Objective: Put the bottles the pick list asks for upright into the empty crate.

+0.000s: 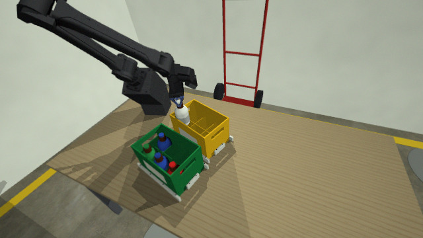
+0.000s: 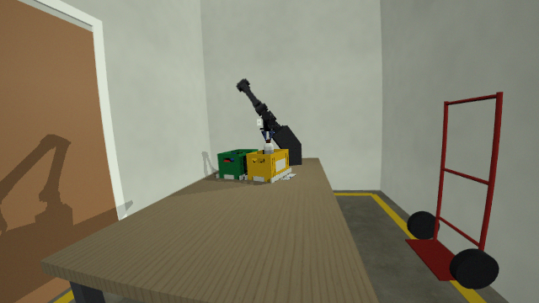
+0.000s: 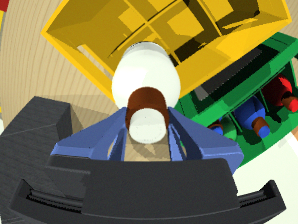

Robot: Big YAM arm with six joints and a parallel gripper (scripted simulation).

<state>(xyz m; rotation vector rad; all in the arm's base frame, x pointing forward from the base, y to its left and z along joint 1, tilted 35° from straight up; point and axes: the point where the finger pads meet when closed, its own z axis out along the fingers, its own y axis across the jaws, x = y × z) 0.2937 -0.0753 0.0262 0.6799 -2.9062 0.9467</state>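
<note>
Right now the white-labelled bottle is 60 mm below my hand. Also, from my hand: green crate (20 mm ahead, 220 mm to the right, 160 mm below); green-label bottle (80 mm behind, 240 mm to the right, 160 mm below); yellow crate (100 mm ahead, 10 mm to the left, 160 mm below).
</note>
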